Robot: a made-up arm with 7 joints. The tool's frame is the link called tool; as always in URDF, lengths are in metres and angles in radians. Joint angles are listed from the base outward. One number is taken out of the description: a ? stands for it. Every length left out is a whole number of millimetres.
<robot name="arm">
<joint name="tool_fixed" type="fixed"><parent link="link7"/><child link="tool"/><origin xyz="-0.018 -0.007 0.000" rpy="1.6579 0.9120 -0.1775"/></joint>
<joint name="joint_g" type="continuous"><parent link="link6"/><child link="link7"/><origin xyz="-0.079 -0.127 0.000" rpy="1.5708 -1.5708 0.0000"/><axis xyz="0 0 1"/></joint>
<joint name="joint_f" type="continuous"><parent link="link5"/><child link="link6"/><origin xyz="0.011 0.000 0.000" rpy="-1.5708 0.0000 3.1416"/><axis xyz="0 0 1"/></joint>
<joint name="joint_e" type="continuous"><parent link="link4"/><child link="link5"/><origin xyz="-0.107 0.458 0.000" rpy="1.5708 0.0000 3.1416"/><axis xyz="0 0 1"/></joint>
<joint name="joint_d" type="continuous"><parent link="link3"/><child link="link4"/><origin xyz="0.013 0.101 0.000" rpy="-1.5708 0.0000 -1.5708"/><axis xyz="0 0 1"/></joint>
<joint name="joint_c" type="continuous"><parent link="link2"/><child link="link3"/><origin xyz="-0.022 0.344 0.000" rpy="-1.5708 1.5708 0.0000"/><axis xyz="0 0 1"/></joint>
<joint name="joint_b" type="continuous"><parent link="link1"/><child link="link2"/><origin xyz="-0.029 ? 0.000" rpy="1.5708 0.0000 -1.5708"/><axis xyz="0 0 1"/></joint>
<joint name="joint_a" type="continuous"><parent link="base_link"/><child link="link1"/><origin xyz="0.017 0.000 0.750" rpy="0.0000 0.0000 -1.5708"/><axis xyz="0 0 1"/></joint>
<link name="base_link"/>
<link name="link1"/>
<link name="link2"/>
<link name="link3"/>
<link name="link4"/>
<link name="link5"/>
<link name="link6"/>
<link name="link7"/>
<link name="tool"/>
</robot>
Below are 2 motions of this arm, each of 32 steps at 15 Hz.
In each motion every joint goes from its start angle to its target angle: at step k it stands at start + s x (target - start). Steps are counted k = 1, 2, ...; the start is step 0. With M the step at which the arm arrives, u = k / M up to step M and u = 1 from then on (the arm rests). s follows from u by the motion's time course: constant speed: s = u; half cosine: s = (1 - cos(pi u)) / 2; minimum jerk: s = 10 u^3 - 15 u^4 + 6 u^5.
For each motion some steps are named. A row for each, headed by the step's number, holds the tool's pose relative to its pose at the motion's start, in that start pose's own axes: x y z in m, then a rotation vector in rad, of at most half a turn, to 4 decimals.
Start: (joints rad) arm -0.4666 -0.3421 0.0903 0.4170 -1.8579 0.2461 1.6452
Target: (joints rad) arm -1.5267 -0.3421 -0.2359 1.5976 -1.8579 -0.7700 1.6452
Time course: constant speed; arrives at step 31
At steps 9, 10, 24, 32:
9: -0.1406 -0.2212 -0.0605 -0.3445 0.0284 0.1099
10: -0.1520 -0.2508 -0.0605 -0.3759 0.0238 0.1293
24: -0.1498 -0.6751 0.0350 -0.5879 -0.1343 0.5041
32: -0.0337 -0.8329 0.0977 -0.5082 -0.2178 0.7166

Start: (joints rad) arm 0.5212 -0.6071 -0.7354 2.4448 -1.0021 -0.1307 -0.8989
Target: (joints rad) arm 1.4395 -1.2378 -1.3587 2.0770 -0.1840 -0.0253 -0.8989
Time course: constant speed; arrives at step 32
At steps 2, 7, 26, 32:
2: 0.0144 0.0209 0.0406 -0.0487 0.0795 -0.0387
7: 0.0702 0.0875 0.1344 -0.1714 0.2816 -0.1468
26: 0.5364 0.4158 0.2613 -0.6099 1.0796 -0.7105
32: 0.7441 0.4837 0.1971 -0.7143 1.3347 -0.9423

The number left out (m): 0.026
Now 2 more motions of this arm.
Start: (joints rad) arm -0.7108 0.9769 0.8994 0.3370 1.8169 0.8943 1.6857
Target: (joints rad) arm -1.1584 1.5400 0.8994 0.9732 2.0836 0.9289 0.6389
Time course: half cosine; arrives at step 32
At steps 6, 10, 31, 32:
6: -0.0049 -0.0044 0.0305 0.1080 0.0176 0.0506
10: -0.0076 -0.0145 0.0811 0.2895 0.0556 0.1177
31: 0.1108 -0.1089 0.3372 1.2918 0.4559 0.0748
32: 0.1115 -0.1092 0.3378 1.2945 0.4575 0.0735

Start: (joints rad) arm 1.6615 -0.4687 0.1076 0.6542 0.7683 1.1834 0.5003
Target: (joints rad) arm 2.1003 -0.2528 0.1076 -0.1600 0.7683 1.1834 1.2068
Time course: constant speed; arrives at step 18
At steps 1, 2, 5, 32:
1: -0.0316 0.0074 0.0043 -0.0159 0.0742 0.0296
2: -0.0629 0.0135 0.0101 -0.0331 0.1467 0.0624
5: -0.1549 0.0236 0.0367 -0.0927 0.3533 0.1786
32: -0.4541 -0.0947 0.2451 -0.5070 0.9796 0.9384

